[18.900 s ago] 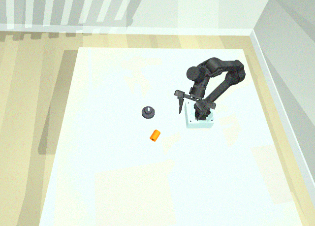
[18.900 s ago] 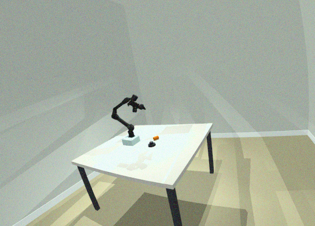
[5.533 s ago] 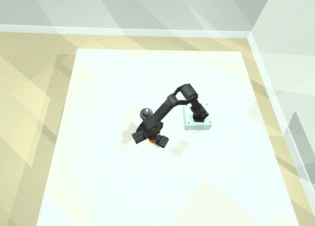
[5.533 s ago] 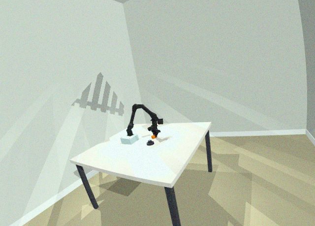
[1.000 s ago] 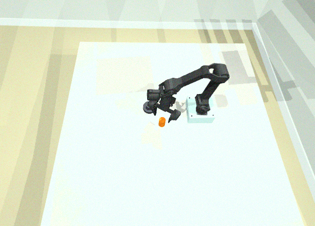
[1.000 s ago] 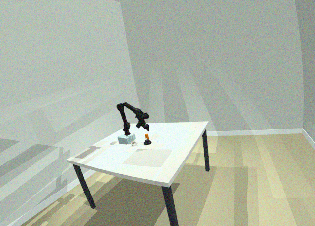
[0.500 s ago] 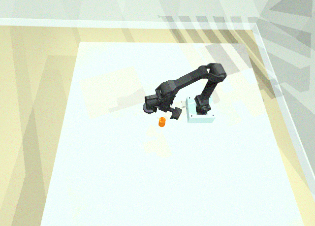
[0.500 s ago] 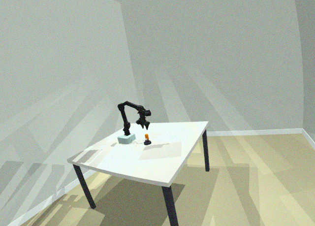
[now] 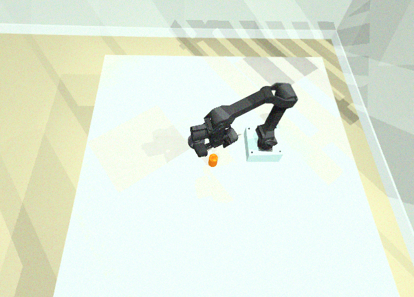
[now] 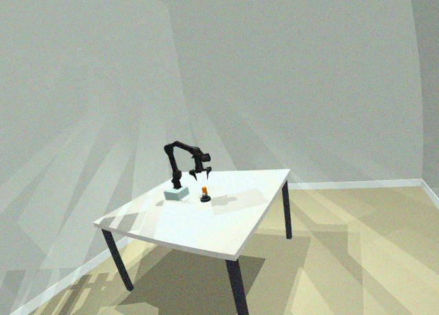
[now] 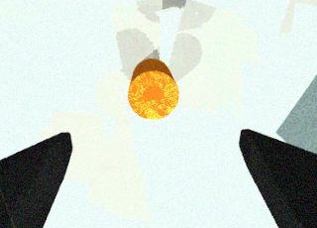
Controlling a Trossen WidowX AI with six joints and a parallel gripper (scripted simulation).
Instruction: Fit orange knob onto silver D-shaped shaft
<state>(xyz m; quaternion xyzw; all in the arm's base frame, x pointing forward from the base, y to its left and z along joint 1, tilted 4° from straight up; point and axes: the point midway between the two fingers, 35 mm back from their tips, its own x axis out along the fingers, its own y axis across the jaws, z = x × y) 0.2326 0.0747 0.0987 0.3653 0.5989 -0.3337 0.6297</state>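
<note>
Right now the orange knob is 80 mm below my gripper tip. From my gripper tip the other things lie so: round pedestal: 80 mm ahead, 110 mm to the right, 90 mm below.
</note>
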